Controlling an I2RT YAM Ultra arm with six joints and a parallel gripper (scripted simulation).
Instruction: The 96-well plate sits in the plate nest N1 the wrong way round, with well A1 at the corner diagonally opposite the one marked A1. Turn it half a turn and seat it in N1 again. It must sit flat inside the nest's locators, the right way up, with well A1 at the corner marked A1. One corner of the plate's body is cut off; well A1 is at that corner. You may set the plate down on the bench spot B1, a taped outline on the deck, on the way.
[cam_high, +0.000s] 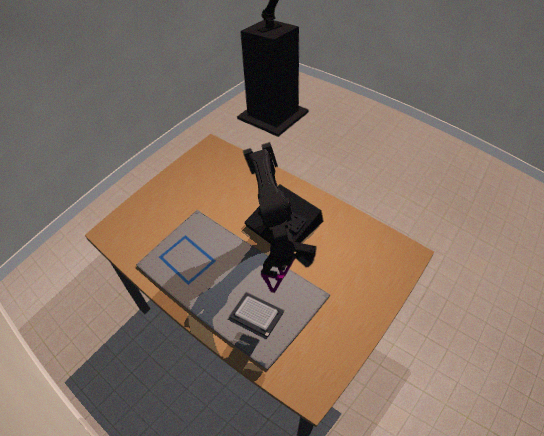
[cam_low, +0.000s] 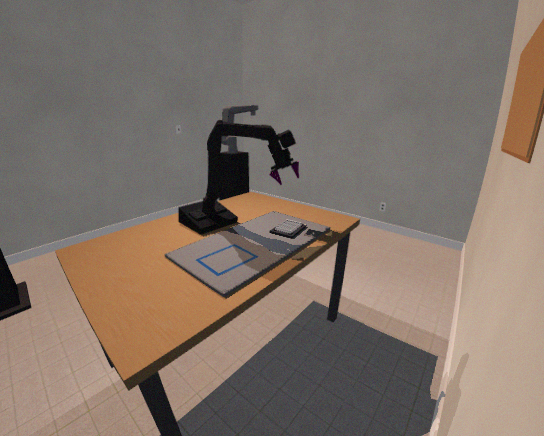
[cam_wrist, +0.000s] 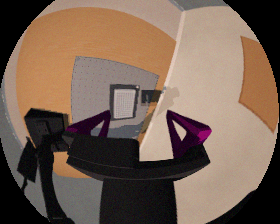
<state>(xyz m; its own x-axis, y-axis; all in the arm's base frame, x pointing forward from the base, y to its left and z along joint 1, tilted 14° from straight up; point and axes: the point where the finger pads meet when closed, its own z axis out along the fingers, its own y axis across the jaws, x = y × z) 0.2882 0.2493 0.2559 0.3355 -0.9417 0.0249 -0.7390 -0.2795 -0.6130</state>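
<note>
Right now my hand is 210 mm above the white 96-well plate, 60 mm to the left of it and 50 mm short of it. Round my hand: white A1 label: 220 mm below, 90 mm ahead, 20 mm to the left; dark plate nest N1: 220 mm below, 60 mm to the right, 50 mm ahead.
</note>
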